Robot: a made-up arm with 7 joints. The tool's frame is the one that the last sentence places.
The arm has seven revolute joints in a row. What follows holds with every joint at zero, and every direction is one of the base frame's. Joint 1 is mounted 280.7 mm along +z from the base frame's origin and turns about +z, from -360.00 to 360.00 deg. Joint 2 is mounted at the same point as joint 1 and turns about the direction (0, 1, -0.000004), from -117.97 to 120.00 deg. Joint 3 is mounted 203.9 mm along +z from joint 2 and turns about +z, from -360.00 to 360.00 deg. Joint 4 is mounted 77.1 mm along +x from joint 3 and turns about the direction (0, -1, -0.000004), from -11.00 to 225.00 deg. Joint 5 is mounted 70.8 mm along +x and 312.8 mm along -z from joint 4 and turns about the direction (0, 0.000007, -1), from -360.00 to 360.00 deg. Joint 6 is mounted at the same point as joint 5 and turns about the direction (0, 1, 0.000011), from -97.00 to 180.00 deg. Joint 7 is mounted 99.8 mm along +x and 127.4 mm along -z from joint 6 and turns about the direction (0, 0.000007, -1), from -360.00 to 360.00 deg. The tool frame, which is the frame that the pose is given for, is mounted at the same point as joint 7; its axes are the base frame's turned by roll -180.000, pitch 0.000 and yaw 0.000 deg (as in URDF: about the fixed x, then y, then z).
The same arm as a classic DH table. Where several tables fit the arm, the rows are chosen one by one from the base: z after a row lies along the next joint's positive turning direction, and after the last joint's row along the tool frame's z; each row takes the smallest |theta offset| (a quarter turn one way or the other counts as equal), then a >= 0, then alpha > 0; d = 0 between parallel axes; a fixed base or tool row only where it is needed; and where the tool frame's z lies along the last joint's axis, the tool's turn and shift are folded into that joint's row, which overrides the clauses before.
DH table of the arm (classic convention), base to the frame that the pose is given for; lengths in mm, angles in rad. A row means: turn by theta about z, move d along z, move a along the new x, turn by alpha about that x. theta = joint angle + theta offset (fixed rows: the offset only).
joint 1: a 0  alpha -1.5708  d 280.7  theta offset 0
joint 2: a 0  alpha 1.5708  d 0  theta offset 0
joint 3: a 77.1  alpha 1.5708  d 203.9  theta offset 0
joint 4: a 70.8  alpha 1.5708  d 0  theta offset 0
joint 5: a 0  alpha 1.5708  d 312.8  theta offset 0
joint 6: a 99.8  alpha -1.5708  d 0  theta offset 0
joint 7: a 0  alpha 0  d 127.4  theta offset 0
Joint limits (rad, base to tool): -6.2832..6.2832 -2.059..2.0944 -6.2832..6.2832 -0.192..3.927 -6.2832..6.2832 -1.693..3.1416 -6.2832..6.2832

